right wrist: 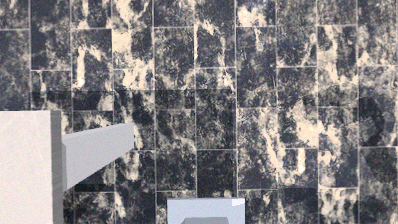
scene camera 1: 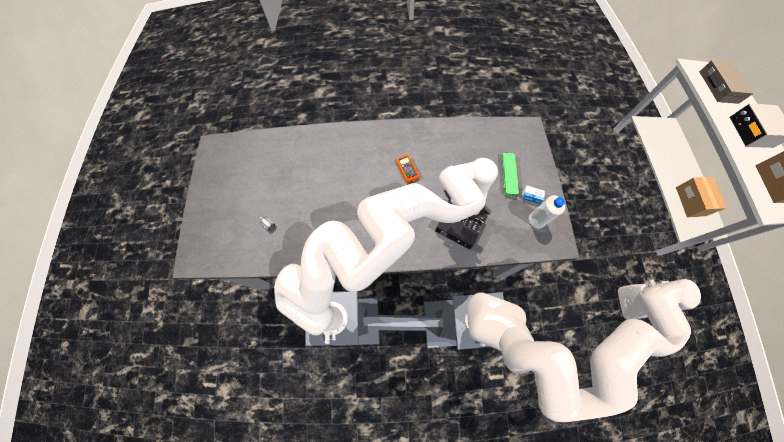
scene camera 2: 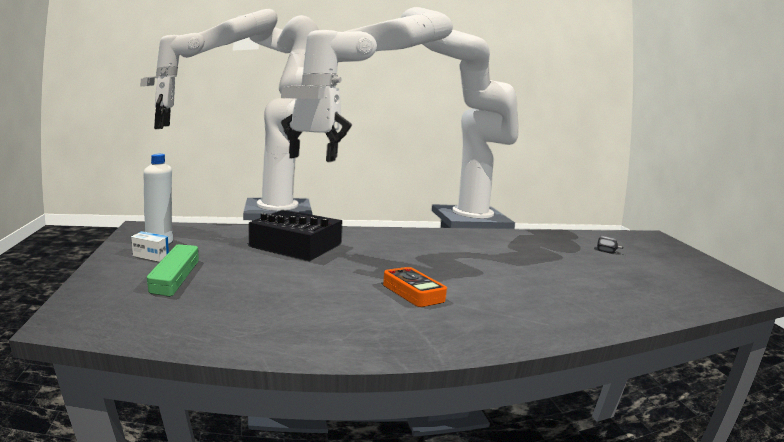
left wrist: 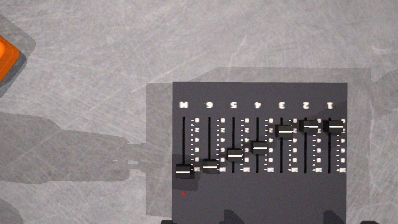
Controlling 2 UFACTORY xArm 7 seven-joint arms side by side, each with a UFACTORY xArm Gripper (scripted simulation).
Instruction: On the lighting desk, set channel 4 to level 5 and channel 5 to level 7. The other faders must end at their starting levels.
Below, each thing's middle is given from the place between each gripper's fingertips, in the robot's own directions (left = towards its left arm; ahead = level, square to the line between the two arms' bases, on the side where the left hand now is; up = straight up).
My left gripper (scene camera 2: 311,159) is now 4 cm short of the white bottle (scene camera 2: 158,176), 37 cm to the left of it and 10 cm above it. The rest, counted from my left hand: small box (scene camera 2: 150,246): 14 cm ahead, 36 cm to the right, 18 cm below.
My right hand (scene camera 1: 614,304) is 380 mm short of the white bottle, 150 mm above it and 120 mm to the right of it. From my right hand the other things lie so: small box (490 mm ahead, 230 mm below, 130 mm to the left).
